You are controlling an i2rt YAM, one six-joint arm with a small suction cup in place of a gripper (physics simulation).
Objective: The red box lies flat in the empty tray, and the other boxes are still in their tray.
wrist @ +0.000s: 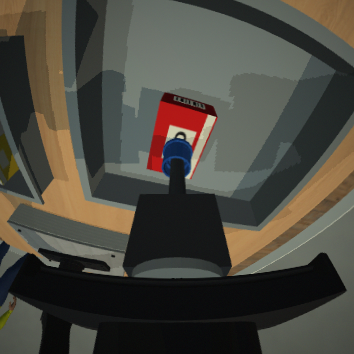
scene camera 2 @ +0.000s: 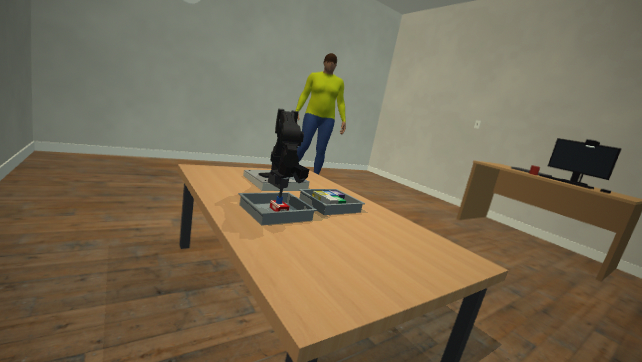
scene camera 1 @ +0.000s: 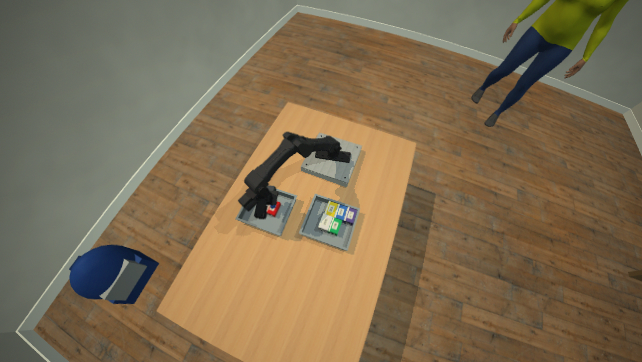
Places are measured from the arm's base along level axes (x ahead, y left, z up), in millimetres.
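Pixels of known places: end effector, tool point: [wrist: 176, 149] [scene camera 2: 278, 203] [scene camera 1: 273, 206]; arm's base, origin of the base link: [wrist: 73, 258] [scene camera 1: 332, 155].
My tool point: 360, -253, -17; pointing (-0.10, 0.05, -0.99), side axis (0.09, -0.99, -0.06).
Note:
Ahead of a thing's pixels: the offset from my tool point to its top centre, as dx, dy, dz. Level surfaces: height alone.
The red box @(+8, +0, +5) [scene camera 1: 273, 208] [scene camera 2: 278, 206] [wrist: 177, 117] lies flat on the floor of the left grey tray @(+20, -26, +21) [scene camera 1: 258, 223] [scene camera 2: 268, 216] [wrist: 211, 53], near the wall that faces the arm's base. My blue suction cup [scene camera 2: 280, 199] [wrist: 177, 159] stands straight over the box, at or just above its top face; I cannot tell whether they touch. The suction is off. In the top-down scene view the arm hides the cup. The right tray @(+27, +302, +21) [scene camera 1: 314, 235] [scene camera 2: 332, 208] holds yellow @(-38, +295, +16) [scene camera 1: 332, 207], blue @(-30, +346, +15) [scene camera 1: 342, 211], purple @(-22, +396, +16) [scene camera 1: 351, 215], white @(+37, +279, +19) [scene camera 1: 324, 222] and green @(+45, +328, +14) [scene camera 1: 335, 225] boxes.
The arm's grey base plate [scene camera 1: 332, 169] [scene camera 2: 258, 179] sits behind the trays on the wooden table @(dz -29) [scene camera 1: 278, 288] [scene camera 2: 350, 261]. A person [scene camera 1: 538, 44] [scene camera 2: 321, 112] stands beyond the table's far end. A blue chair [scene camera 1: 107, 272] stands off one corner, and a desk [scene camera 2: 552, 193] stands at the right wall.

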